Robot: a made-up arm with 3 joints. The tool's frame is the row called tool.
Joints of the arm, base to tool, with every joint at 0 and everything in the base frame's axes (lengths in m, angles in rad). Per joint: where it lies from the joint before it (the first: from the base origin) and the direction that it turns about. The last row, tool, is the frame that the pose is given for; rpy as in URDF.
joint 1: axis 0 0 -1 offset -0.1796 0.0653 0.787
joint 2: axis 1 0 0 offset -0.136 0.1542 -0.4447
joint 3: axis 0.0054 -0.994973 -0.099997 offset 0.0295 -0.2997 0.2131
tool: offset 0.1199 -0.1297 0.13 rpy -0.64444 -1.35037 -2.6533
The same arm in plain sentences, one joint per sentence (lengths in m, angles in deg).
The arm has three revolute joints in a row. What follows holds with every joint at zero, and every direction is one of the base frame's.
The first joint lies 0.1796 m along -x and 0.0653 m along +y and 0.7870 m along +z from the base frame's origin and rotates about -z.
The second joint lies 0.1360 m along -x and 0.1542 m along +y and 0.4447 m along -z from the first joint and rotates about +x.
The third joint lies 0.0295 m along +x and 0.2997 m along -y and 0.2131 m along +z from the second joint and rotates about the direction (0.0054, -0.994973, -0.099997).
The tool frame, which is the frame that the pose is given for, lies 0.1199 m along +x and 0.1297 m along -y and 0.1300 m along +z from the third joint; its axes are the base frame's turned by roll -36.92, pitch -77.37 and yaw -152.02 deg (as in URDF: about the fixed x, then y, then z).

